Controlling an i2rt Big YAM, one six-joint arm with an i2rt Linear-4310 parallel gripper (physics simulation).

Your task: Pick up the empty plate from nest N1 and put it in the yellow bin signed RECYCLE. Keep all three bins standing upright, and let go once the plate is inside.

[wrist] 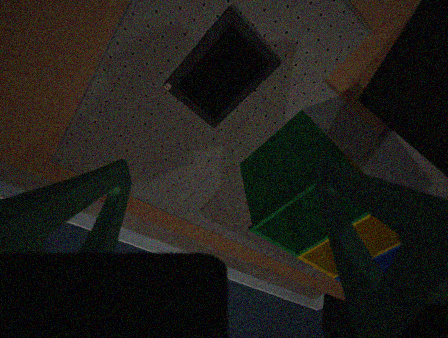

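Observation:
A dark rectangular nest lies on the perforated board in the upper middle of the wrist view, turned diagonally, with a small pale label at its left corner that is too blurred to read. Its inside is nearly black, so a plate in it cannot be made out. The yellow bin shows in part at the lower right, behind the right finger; its RECYCLE sign does not show. My gripper is open, with nothing between its fingers. It is above the board, and the nest shows beyond the fingertips.
A green bin stands beside the yellow bin, and a sliver of a blue bin shows on its other side. The grey perforated board lies on an orange-brown surface with a pale front edge. A large black shape is at the upper right.

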